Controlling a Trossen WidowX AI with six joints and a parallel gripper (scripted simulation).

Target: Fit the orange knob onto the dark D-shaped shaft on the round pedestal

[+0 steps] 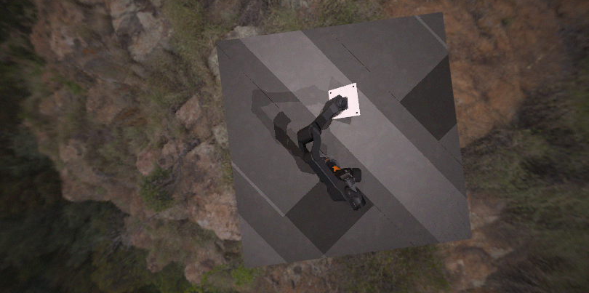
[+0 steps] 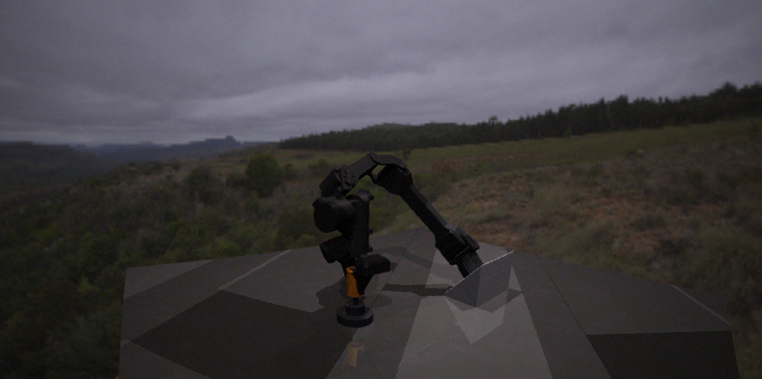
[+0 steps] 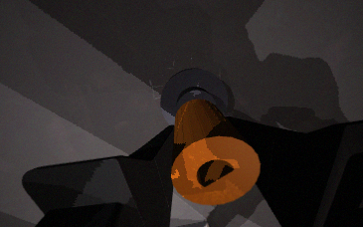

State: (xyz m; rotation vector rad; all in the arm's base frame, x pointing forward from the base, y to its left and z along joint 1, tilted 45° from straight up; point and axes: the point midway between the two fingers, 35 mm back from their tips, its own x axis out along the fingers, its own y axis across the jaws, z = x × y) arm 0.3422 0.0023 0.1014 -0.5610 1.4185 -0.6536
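Now: gripper tip 5 cm above the round dark pedestal. The rest, counted from my gripper tip: orange knob: 2 cm above.
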